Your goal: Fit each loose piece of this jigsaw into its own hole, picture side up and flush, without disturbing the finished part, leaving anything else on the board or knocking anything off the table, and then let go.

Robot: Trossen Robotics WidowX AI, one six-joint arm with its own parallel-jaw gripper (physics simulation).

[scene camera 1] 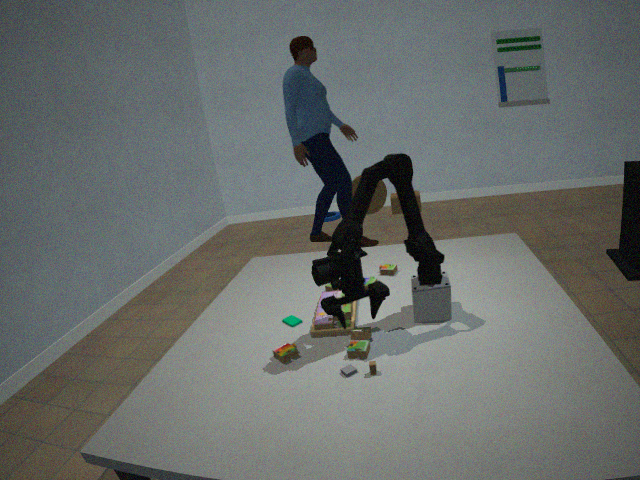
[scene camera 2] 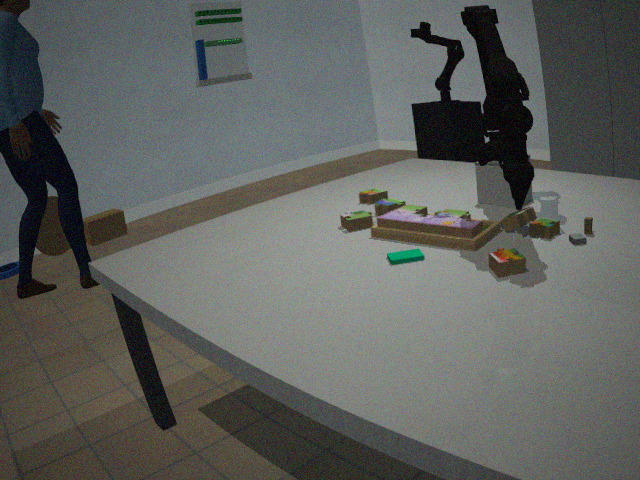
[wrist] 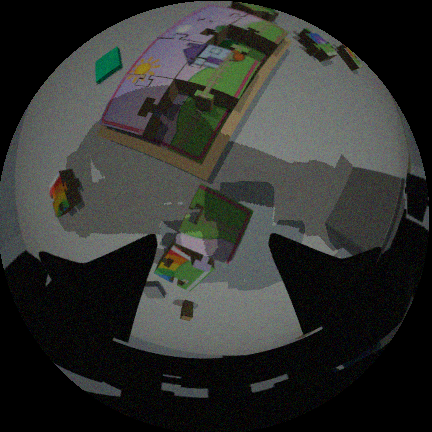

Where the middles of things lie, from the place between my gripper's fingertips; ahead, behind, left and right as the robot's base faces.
My hand is 12 cm short of the jigsaw board (scene camera 2: 490, 228), 13 cm to the left of it and 4 cm above it.
